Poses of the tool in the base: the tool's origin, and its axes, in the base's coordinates. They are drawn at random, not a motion.
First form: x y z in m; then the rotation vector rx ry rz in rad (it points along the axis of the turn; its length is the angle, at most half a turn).
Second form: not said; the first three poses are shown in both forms.
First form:
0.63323, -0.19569, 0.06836, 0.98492, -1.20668, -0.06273
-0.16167, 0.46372, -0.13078, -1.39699, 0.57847, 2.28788
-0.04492, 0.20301, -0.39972, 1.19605, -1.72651, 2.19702
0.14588, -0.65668, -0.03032, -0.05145, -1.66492, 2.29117
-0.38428, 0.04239, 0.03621, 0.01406, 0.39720, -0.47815
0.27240, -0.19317, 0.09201, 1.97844, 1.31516, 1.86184
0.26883, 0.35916, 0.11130, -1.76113, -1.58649, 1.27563
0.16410, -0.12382, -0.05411, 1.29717, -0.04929, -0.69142
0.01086, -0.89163, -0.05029, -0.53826, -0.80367, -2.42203
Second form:
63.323, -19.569, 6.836, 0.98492, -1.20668, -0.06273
-16.167, 46.372, -13.078, -1.39699, 0.57847, 2.28788
-4.492, 20.301, -39.972, 1.19605, -1.72651, 2.19702
14.588, -65.668, -3.032, -0.05145, -1.66492, 2.29117
-38.428, 4.239, 3.621, 0.01406, 0.39720, -0.47815
27.240, -19.317, 9.201, 1.97844, 1.31516, 1.86184
26.883, 35.916, 11.130, -1.76113, -1.58649, 1.27563
16.410, -12.382, -5.411, 1.29717, -0.04929, -0.69142
1.086, -89.163, -5.029, -0.53826, -0.80367, -2.42203

